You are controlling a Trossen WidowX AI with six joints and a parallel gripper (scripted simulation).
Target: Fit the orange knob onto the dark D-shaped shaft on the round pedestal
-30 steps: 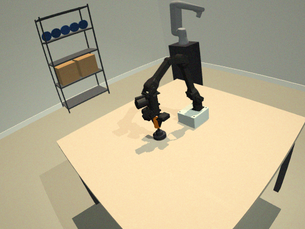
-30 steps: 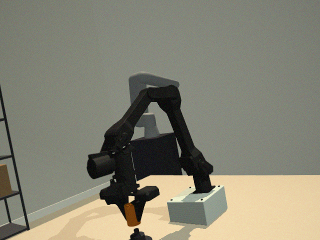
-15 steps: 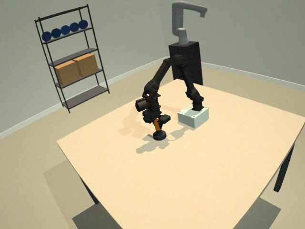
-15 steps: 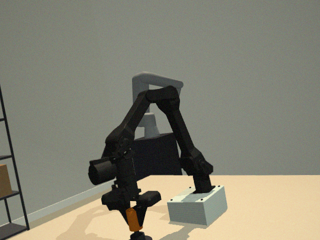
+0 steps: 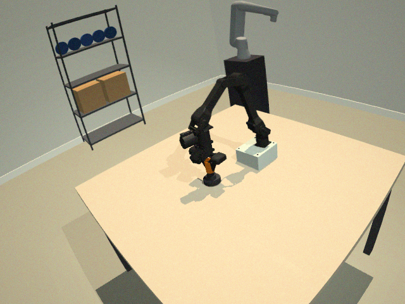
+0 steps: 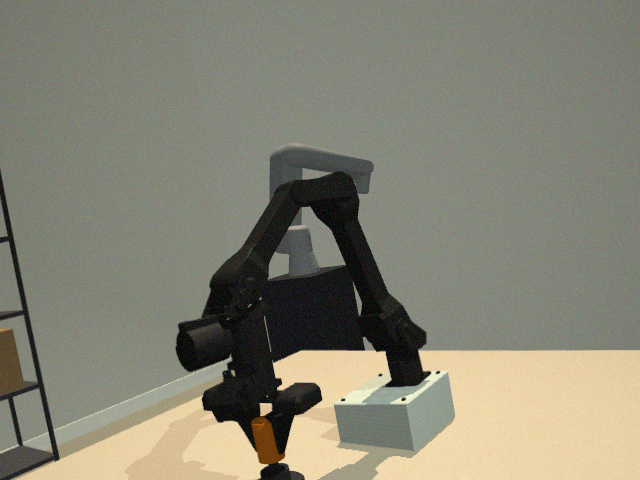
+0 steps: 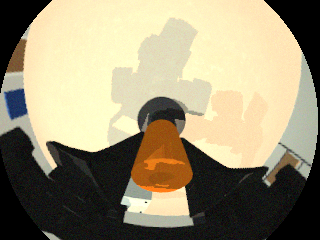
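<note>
The orange knob lies 20 mm above my gripper tip. The rest, counted from my gripper tip: dark round pedestal 40 mm below.
</note>
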